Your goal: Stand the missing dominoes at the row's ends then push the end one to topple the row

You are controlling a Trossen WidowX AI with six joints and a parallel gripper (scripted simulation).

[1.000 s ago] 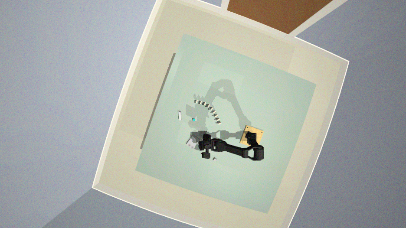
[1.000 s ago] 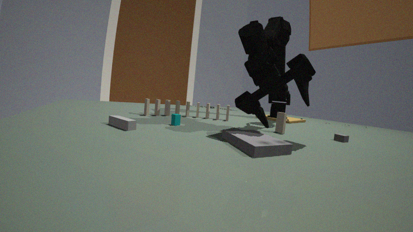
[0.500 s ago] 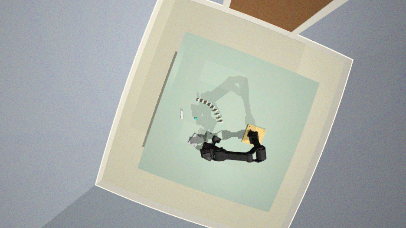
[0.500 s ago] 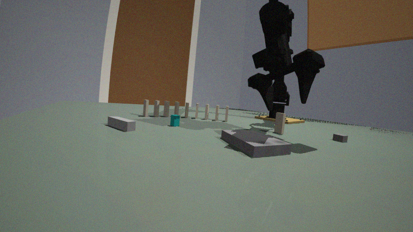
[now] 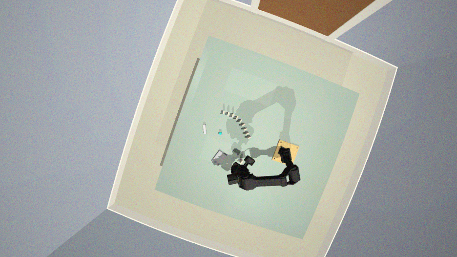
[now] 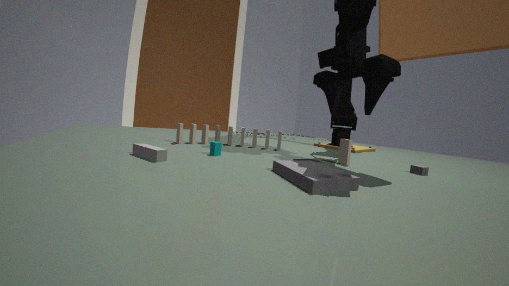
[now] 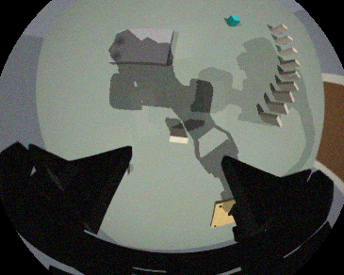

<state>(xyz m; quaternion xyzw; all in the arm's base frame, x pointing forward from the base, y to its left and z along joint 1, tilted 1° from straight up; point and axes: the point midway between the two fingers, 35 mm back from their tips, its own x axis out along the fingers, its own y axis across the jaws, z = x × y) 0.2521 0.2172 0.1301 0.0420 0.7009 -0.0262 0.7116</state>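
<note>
My gripper tip is now 90 mm past the small grey block, 110 mm to the right of it and 90 mm above it. The rest, counted from my gripper tip: flat grey slab 150 mm ahead, 70 mm to the left, 90 mm below; grey bar 360 mm ahead, 80 mm to the right, 90 mm below; teal cube 240 mm ahead, 110 mm to the right, 90 mm below.
</note>
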